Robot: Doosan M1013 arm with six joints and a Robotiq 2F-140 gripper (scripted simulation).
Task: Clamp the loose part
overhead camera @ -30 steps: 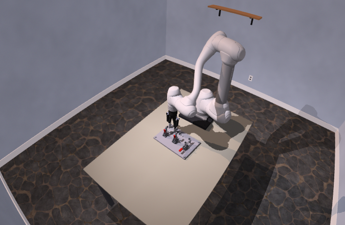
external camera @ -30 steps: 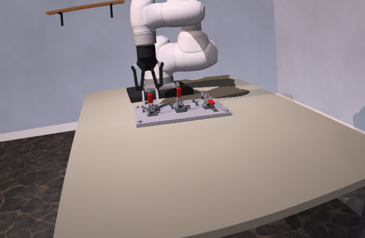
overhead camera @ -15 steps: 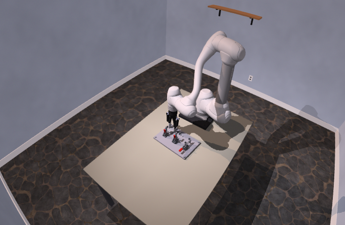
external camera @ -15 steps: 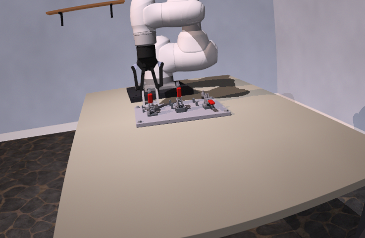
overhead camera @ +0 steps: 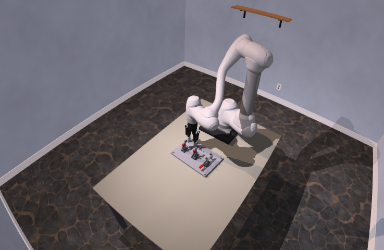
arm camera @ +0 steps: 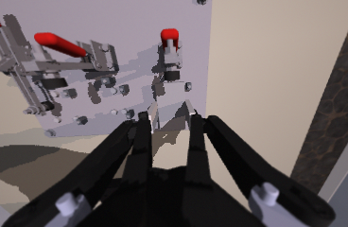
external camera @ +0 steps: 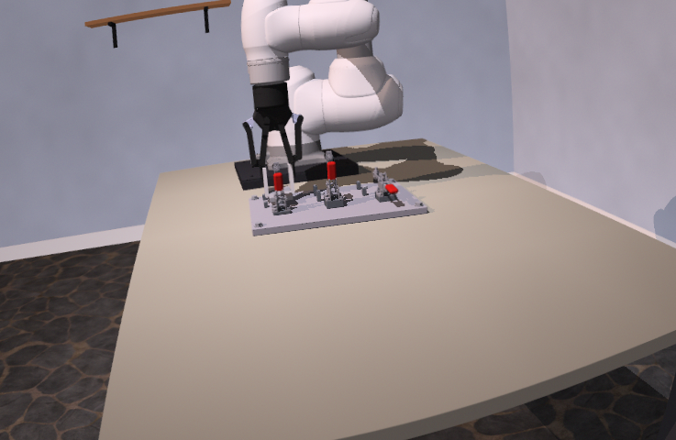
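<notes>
The loose part is 30 mm below my hand. Round my hand: grey fixture plate (70 mm ahead, 100 mm to the left, 50 mm below).
</notes>
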